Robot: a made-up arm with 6 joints.
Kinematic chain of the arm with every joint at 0, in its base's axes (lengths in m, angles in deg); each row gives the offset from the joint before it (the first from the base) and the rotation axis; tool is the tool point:
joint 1: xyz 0 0 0.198 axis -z
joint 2: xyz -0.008 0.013 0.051 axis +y
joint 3: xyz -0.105 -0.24 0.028 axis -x
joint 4: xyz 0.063 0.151 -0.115 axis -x
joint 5: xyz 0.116 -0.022 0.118 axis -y
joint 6: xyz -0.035 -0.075 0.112 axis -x
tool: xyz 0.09 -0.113 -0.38
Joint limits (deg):
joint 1: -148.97..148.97
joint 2: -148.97..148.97
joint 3: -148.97..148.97
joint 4: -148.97..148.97
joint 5: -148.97..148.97
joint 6: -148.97..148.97
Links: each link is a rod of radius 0.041 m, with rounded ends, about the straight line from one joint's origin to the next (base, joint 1, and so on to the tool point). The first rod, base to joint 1, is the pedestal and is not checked.
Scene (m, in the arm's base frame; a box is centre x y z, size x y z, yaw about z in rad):
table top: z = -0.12
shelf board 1: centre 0.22 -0.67 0 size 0.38 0.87 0.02 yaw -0.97
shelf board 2: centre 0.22 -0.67 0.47 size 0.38 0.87 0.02 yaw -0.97
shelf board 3: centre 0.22 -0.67 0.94 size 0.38 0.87 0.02 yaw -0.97
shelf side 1: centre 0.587 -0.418 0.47 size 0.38 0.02 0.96 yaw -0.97
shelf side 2: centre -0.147 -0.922 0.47 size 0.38 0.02 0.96 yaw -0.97
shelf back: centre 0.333 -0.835 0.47 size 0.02 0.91 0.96 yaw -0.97
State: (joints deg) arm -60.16 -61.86 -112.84 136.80 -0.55 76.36
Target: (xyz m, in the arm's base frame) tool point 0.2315 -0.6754 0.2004
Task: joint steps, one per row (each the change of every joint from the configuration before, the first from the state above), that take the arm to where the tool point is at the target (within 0.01 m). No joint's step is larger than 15 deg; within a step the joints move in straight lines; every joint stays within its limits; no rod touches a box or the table.
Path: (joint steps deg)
1: 0.36 3.05 13.74 1.92 -0.69 -13.09
2: 0.36 3.04 13.74 1.92 -0.68 -13.09
3: 0.36 3.05 13.74 1.91 -0.69 -13.09
4: -0.38 -14.18 2.64 -1.13 -3.08 -7.48
5: -0.38 -14.18 2.65 -1.13 -3.07 -7.48
6: -0.38 -14.18 2.64 -1.12 -3.08 -7.48
7: -0.37 -14.18 2.65 -1.13 -3.08 -7.48
8: -3.27 0.46 -11.82 -0.89 2.92 14.59
9: -3.26 0.46 -11.82 -0.88 2.92 14.59
10: -3.26 0.46 -11.82 -0.88 2.93 14.59

